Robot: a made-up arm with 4 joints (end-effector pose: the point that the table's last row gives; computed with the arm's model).
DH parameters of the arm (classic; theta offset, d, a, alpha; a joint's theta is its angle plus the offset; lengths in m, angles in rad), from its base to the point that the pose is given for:
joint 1: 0 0.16 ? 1.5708
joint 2: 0 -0.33 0.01 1.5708
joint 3: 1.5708 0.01 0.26 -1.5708
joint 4: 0 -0.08 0.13 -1.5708
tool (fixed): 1.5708 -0.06 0 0
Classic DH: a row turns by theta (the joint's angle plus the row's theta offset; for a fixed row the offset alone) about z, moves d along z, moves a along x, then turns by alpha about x.
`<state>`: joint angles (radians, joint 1 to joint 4).
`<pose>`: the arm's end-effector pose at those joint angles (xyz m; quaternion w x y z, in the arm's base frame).
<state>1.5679 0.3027 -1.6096 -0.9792</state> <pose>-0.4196 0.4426 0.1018 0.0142 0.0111 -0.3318 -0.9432</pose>
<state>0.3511 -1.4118 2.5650 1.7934</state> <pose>0.0192 0.5708 0.3929 0.2911 0.6684 -0.5773 0.3678</pose>
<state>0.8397 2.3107 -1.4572 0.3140</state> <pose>-0.3660 0.1370 0.4873 0.1199 -0.3005 -0.9185 0.2273</pose>
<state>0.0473 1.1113 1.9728 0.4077</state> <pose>-0.0614 0.4117 -0.1976 0.5657 0.3392 -0.1336 -0.7396</pose>
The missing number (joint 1, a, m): 0.12
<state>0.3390 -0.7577 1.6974 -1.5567</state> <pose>-0.2072 0.2197 0.1954 0.7358 0.2834 -0.2715 -0.5519</pose>
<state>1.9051 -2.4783 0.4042 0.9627</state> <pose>-0.0183 0.2175 0.1522 0.1893 0.8768 -0.2360 -0.3738</pose>
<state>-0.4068 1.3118 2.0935 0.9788</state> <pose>0.1467 0.4285 -0.1727 0.4346 0.2846 -0.0044 -0.8545</pose>
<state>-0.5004 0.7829 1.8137 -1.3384</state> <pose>0.2006 0.2414 -0.1116 0.1470 0.4132 -0.7621 -0.4764</pose>
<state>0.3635 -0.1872 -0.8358 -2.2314</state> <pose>0.1412 0.3749 0.0553 0.3416 0.7479 0.5446 0.1654</pose>
